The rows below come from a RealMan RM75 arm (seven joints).
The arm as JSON. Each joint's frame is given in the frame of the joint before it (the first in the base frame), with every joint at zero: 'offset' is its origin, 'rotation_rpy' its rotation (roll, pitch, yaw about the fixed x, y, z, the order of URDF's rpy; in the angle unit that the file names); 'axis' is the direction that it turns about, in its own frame. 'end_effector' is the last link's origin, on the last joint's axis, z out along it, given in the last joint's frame.
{
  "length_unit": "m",
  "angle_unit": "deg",
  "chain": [
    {
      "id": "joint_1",
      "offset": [
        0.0,
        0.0,
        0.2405
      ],
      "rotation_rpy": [
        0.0,
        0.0,
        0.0
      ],
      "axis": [
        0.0,
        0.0,
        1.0
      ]
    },
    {
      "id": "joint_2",
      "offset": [
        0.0,
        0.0,
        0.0
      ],
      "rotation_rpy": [
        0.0,
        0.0,
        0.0
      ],
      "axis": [
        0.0,
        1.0,
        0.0
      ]
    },
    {
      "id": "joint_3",
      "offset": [
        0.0,
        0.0,
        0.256
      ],
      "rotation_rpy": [
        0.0,
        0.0,
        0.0
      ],
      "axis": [
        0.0,
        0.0,
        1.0
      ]
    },
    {
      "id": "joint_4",
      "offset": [
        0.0,
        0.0,
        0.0
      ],
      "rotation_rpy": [
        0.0,
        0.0,
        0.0
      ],
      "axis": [
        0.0,
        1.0,
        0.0
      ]
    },
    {
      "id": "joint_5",
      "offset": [
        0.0,
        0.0,
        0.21
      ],
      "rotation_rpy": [
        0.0,
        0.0,
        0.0
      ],
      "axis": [
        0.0,
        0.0,
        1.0
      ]
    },
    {
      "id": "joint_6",
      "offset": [
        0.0,
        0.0,
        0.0
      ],
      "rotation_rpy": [
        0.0,
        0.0,
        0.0
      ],
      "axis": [
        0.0,
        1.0,
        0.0
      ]
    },
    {
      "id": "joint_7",
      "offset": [
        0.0,
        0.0,
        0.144
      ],
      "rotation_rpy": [
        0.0,
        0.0,
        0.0
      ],
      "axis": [
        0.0,
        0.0,
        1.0
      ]
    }
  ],
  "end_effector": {
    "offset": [
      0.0,
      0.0,
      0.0
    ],
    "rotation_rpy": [
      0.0,
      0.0,
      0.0
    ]
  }
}
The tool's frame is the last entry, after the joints.
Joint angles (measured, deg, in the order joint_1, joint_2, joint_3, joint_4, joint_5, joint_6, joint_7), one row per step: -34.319, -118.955, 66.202, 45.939, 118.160, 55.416, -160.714; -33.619, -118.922, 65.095, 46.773, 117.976, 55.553, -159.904; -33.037, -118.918, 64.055, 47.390, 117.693, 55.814, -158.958; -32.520, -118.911, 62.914, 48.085, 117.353, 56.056, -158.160; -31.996, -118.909, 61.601, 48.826, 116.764, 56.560, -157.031; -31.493, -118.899, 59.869, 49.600, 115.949, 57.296, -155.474; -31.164, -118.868, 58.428, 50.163, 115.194, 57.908, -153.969; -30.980, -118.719, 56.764, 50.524, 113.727, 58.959, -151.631; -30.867, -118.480, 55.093, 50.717, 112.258, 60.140, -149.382; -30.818, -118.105, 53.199, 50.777, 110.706, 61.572, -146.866; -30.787, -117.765, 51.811, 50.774, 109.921, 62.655, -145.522; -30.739, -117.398, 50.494, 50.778, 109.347, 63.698, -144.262; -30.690, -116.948, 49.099, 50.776, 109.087, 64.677, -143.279; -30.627, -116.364, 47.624, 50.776, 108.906, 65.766, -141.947; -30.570, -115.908, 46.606, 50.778, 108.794, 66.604, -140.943; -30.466, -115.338, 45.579, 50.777, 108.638, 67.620, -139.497; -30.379, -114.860, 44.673, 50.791, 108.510, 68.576, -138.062; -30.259, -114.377, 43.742, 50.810, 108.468, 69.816, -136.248
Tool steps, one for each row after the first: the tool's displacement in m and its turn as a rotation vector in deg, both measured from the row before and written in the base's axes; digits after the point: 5 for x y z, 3 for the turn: -0.00284, 0.00023, 0.00600, 1.231, -0.225, -0.128; -0.00243, -0.00021, 0.00491, 0.960, -0.257, -0.230; -0.00184, 0.00032, 0.00563, 1.133, -0.388, -0.174; -0.00136, 0.00008, 0.00617, 1.136, -0.551, -0.440; -0.00123, 0.00022, 0.00765, 1.373, -0.712, -0.694; -0.00072, 0.00036, 0.00645, 1.180, -0.487, -0.785; 0.00062, 0.00054, 0.00738, 1.215, -0.775, -1.509; 0.00039, 0.00038, 0.00753, 1.138, -0.789, -1.473; 0.00009, 0.00033, 0.00877, 1.241, -0.741, -1.696; -0.00083, -0.00007, 0.00650, 0.761, -0.483, -0.857; -0.00129, -0.00027, 0.00639, 0.712, -0.260, -0.801; -0.00231, -0.00028, 0.00705, 0.730, -0.094, -0.507; -0.00283, -0.00045, 0.00811, 0.820, 0.274, -0.765; -0.00203, -0.00052, 0.00588, 0.545, 0.289, -0.625; -0.00229, -0.00092, 0.00657, 0.571, 0.606, -0.988; -0.00175, -0.00098, 0.00558, 0.490, 0.630, -1.034; -0.00175, -0.00171, 0.00526, 0.331, 0.893, -1.388
